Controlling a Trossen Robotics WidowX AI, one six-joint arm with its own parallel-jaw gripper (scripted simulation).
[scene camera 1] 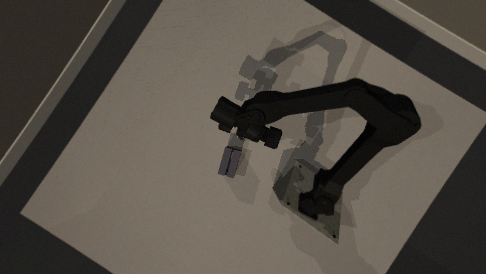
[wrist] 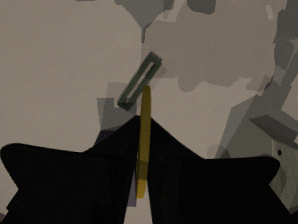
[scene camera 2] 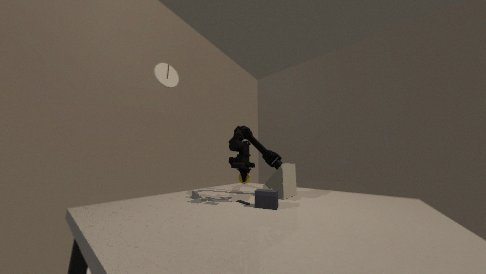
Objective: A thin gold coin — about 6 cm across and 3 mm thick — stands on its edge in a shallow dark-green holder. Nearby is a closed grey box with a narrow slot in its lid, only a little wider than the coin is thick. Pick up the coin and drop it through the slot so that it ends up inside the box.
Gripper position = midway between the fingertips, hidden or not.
My gripper [wrist: 142,121] holds a thin gold coin [wrist: 143,149].
